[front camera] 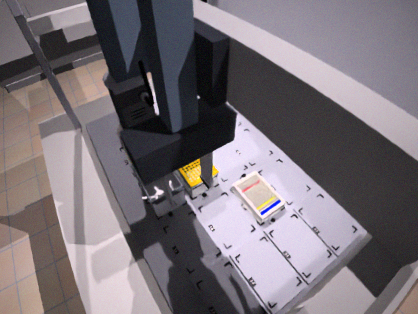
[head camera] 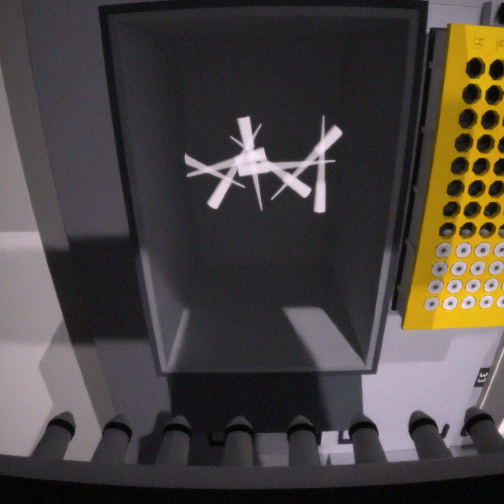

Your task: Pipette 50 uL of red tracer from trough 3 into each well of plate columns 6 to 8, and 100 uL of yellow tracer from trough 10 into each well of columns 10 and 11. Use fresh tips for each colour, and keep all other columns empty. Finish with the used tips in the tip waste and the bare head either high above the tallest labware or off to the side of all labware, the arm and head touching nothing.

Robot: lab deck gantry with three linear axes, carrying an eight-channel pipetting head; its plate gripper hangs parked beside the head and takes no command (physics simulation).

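Note:
Eight bare nozzles (head camera: pixel 240 440) cross the bottom of the head camera view, with no tips on them. Several used white tips (front camera: pixel 154 193) (head camera: pixel 252 160) lie crossed inside the tip waste (head camera: pixel 270 371). The tip rack (front camera: pixel 196 176) (head camera: pixel 425 305) stands beside the waste; its near rows in the head view hold tips, the far rows are empty holes. The reservoir (front camera: pixel 256 189) shows a red strip (front camera: pixel 251 186), a yellow strip (front camera: pixel 266 203) and a blue strip. My parked plate gripper (front camera: pixel 187 192) is open; its right finger shows plainly, the left less so. The well plate does not show in either view.
The dark gripper block (front camera: pixel 180 145) and the blue-grey columns (front camera: pixel 172 65) hide the back left of the deck in the front view. A dark wall (front camera: pixel 300 125) runs along the deck's right side. Black corner marks and slot labels lie on the deck.

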